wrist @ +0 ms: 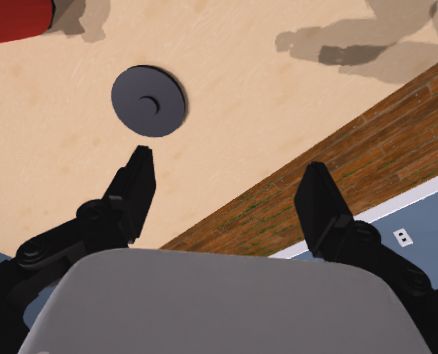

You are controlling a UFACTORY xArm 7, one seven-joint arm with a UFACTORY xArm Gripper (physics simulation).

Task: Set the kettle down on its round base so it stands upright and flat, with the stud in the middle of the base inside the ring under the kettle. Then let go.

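The round base (145, 117) is a dark grey disc lying flat on the table, left of the upper middle of the view, with a short stud (148, 104) at its centre. Part of the red kettle (22, 20) shows at the top left corner, cut off by the frame edge. It is apart from the base, and its handle and underside ring are out of view. My gripper (228, 174) is open, with nothing between its fingers. The left finger tip appears just below the base in the view, and the right finger appears over the wooden floor.
The light tan table top (225, 125) ends at a slanting edge from lower middle to upper right. Beyond it are the wooden floor (240, 215), a white skirting board and a blue wall with a socket (402, 237). Shadows of the arm fall at the upper right.
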